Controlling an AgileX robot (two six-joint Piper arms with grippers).
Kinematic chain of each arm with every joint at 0, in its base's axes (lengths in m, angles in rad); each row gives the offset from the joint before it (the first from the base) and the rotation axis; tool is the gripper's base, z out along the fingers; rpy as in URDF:
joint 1: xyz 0 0 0.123 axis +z
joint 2: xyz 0 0 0 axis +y
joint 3: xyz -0.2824 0 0.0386 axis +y
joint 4: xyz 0.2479 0 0.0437 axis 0.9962 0 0.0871
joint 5: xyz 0 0 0 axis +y
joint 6: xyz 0.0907 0 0.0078 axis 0.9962 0 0.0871
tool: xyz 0 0 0 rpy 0 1.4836 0
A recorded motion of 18 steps. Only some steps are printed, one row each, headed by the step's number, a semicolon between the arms.
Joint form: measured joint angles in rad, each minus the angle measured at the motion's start. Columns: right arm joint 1, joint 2, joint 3, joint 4, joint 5, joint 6; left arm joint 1, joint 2, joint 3, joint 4, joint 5, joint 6.
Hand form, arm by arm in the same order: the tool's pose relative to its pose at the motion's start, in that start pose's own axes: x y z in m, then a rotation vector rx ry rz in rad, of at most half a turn. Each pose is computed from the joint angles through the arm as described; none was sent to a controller.
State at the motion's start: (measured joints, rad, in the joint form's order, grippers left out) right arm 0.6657 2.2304 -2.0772 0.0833 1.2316 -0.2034; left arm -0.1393 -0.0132 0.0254 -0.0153 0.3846 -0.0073
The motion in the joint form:
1: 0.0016 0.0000 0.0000 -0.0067 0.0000 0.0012; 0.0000 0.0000 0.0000 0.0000 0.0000 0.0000
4: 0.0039 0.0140 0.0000 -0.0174 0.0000 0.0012; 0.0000 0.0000 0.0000 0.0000 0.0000 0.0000
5: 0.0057 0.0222 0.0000 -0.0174 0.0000 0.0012; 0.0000 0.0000 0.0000 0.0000 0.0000 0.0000
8: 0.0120 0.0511 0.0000 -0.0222 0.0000 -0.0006; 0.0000 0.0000 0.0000 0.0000 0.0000 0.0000
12: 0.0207 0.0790 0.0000 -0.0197 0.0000 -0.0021; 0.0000 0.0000 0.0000 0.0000 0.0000 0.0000
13: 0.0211 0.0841 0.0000 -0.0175 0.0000 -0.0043; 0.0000 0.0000 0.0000 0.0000 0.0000 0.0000
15: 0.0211 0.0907 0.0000 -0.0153 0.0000 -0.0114; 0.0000 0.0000 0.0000 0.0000 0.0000 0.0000
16: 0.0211 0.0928 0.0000 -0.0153 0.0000 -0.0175; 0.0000 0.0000 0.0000 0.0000 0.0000 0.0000
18: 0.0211 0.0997 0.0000 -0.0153 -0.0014 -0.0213; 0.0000 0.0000 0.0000 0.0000 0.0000 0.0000
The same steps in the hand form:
1: 0.0000 0.0002 0.0001 0.0057 0.0013 -0.0026; 0.0000 0.0000 0.0000 0.0000 0.0000 0.0000
4: 0.0004 -0.0001 0.0070 0.0125 0.0171 -0.0074; 0.0000 0.0000 0.0000 0.0000 0.0000 0.0000
5: 0.0005 0.0005 0.0111 0.0106 0.0252 -0.0085; 0.0000 0.0000 0.0000 0.0000 0.0000 0.0000
8: 0.0013 0.0022 0.0255 0.0083 0.0546 -0.0161; 0.0000 0.0000 0.0000 0.0000 0.0000 0.0000
12: 0.0022 0.0058 0.0395 -0.0009 0.0818 -0.0233; 0.0000 0.0000 0.0000 0.0000 0.0000 0.0000
13: 0.0024 0.0060 0.0420 -0.0040 0.0864 -0.0247; 0.0000 0.0000 0.0000 0.0000 0.0000 0.0000
15: 0.0028 0.0060 0.0452 -0.0074 0.0925 -0.0305; 0.0000 0.0000 0.0000 0.0000 0.0000 0.0000
16: 0.0029 0.0060 0.0463 -0.0081 0.0945 -0.0365; 0.0000 0.0000 0.0000 0.0000 0.0000 0.0000
18: 0.0033 0.0058 0.0496 -0.0092 0.0999 -0.0398; 0.0000 0.0000 0.0000 0.0000 0.0000 0.0000

